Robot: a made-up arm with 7 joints.
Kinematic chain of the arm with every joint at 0, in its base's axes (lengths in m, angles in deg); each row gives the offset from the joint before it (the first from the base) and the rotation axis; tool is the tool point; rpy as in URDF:
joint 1: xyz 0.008 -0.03 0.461 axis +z
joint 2: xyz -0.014 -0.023 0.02 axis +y
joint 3: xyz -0.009 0 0.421 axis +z
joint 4: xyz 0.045 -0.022 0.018 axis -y
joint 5: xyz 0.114 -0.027 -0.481 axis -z
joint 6: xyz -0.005 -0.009 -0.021 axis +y
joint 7: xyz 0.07 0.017 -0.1 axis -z
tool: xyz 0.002 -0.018 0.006 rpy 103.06 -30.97 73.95
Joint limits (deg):
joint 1: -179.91..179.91
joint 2: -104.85..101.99
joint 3: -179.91..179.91
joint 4: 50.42..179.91
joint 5: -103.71..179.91
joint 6: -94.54..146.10
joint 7: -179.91..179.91
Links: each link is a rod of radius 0.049 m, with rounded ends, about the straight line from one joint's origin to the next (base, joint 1, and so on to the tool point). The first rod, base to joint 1, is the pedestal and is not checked.
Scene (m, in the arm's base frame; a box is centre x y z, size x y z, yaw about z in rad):
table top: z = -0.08
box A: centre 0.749 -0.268 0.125 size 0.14 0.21 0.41 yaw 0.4
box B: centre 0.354 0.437 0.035 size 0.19 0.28 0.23 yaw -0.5
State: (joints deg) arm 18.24 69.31 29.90 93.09 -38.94 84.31 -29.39
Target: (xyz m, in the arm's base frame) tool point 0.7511 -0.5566 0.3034
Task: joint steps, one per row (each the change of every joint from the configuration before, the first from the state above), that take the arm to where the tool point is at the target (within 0.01 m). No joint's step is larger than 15 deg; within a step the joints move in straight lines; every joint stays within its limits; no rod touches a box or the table.
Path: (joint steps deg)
1: -11.75 -11.52 -7.04 14.53 -4.38 -0.07 -3.07
2: -11.75 -11.51 -7.04 14.54 -4.37 -0.07 -3.06
3: -11.75 -11.52 -7.04 14.53 -4.38 -0.07 -3.07
4: -11.75 -11.52 -7.04 14.54 -4.37 -0.07 -3.06
5: -11.75 -11.51 -7.04 14.53 -4.38 -0.07 -3.07
6: 3.42 13.29 1.35 -12.50 3.90 -1.06 3.77
7: 3.42 13.30 1.35 -12.50 3.90 -1.06 3.78
8: 3.43 13.29 1.35 -12.50 3.90 -1.07 3.78
9: 3.42 13.30 1.35 -12.50 3.90 -1.06 3.77

